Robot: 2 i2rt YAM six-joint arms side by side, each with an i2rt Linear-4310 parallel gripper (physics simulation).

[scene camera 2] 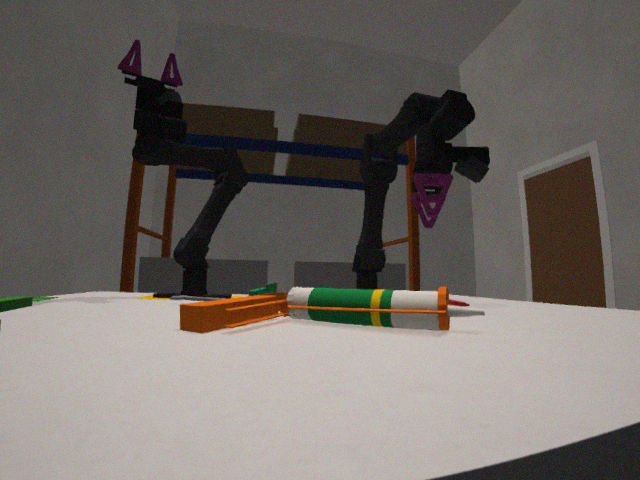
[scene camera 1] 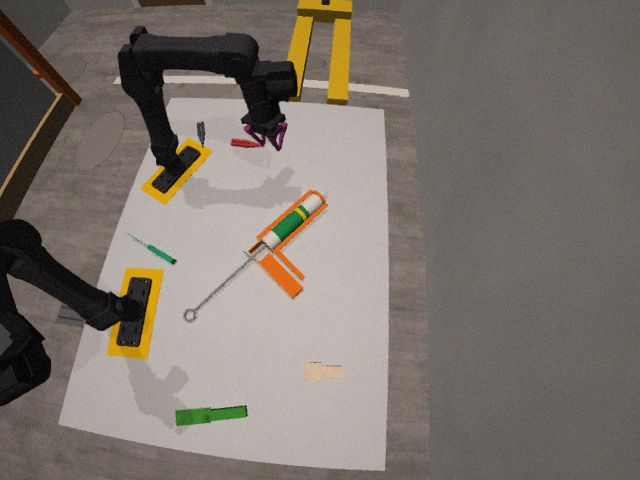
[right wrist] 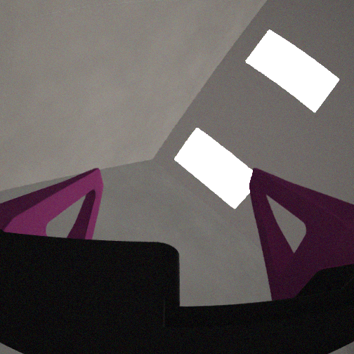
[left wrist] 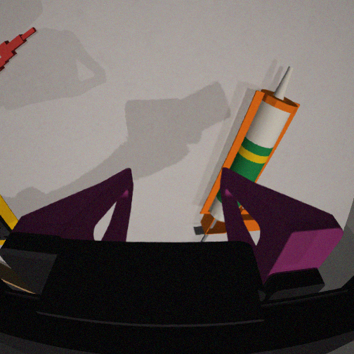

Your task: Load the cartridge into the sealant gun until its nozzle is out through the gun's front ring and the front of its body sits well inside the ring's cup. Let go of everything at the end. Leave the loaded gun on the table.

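Places are measured from the left arm's base along level axes (x ahead, y left, z up), in metres.
Pixels of known places: left gripper, between the fingertips: (scene camera 2: 430,223) (scene camera 1: 271,147); right gripper, between the fingertips: (scene camera 2: 156,46); left arm's base, origin of its link: (scene camera 1: 177,169); right arm's base, origin of its link: (scene camera 1: 135,311).
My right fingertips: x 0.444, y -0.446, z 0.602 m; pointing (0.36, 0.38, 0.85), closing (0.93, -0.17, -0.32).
Note:
For each thing: its top centre in the pictures, then the offset to it from my right fingertips. "spot": a spot on its surface instead.
- sealant gun, a spot on its surface: (scene camera 2: 206,316) spot: 0.164 m ahead, 0.328 m left, 0.583 m down
- white cartridge, centre of its top: (scene camera 2: 377,289) (scene camera 1: 298,212) 0.041 m ahead, 0.509 m left, 0.553 m down
- front ring, a spot on its surface: (scene camera 2: 443,308) spot: 0.087 m ahead, 0.588 m left, 0.572 m down
- red tool, centre of its top: (scene camera 2: 452,300) (scene camera 1: 247,143) 0.285 m back, 0.665 m left, 0.592 m down
- grey tool, centre of its top: (scene camera 1: 200,133) 0.470 m back, 0.612 m left, 0.592 m down
- green screwdriver, centre of its top: (scene camera 2: 265,283) (scene camera 1: 145,244) 0.302 m back, 0.179 m left, 0.559 m down
- green tool, centre of its top: (scene camera 2: 24,296) (scene camera 1: 209,415) 0.142 m ahead, 0.085 m right, 0.586 m down
- beige piece, centre of its top: (scene camera 1: 324,371) 0.336 m ahead, 0.166 m left, 0.587 m down
The sealant gun (scene camera 1: 281,276) (scene camera 2: 206,316) (left wrist: 242,132) lies on the table, its orange handle to one side and its rod ending in a loop. The green and white cartridge (scene camera 1: 289,225) (scene camera 2: 351,306) (left wrist: 267,124) lies inside the gun's frame. Its nozzle (scene camera 2: 465,312) (left wrist: 284,84) sticks out through the front ring (scene camera 2: 443,308), and the body's front meets that ring; how deep it sits in the cup is hidden. My left gripper (scene camera 1: 271,146) (scene camera 2: 427,223) (left wrist: 176,176) is part open and empty, above the table, apart from the gun. My right gripper (scene camera 2: 154,48) (right wrist: 175,176) is wide open and empty, raised high, pointing up.
A red tool (scene camera 1: 245,143) lies beneath the left gripper's side, with a grey tool (scene camera 1: 201,133) near the left arm's base. A green screwdriver (scene camera 1: 161,254) lies between the bases. A green tool (scene camera 1: 227,413) and a beige piece (scene camera 1: 313,370) lie at the bottom in scene camera 1.

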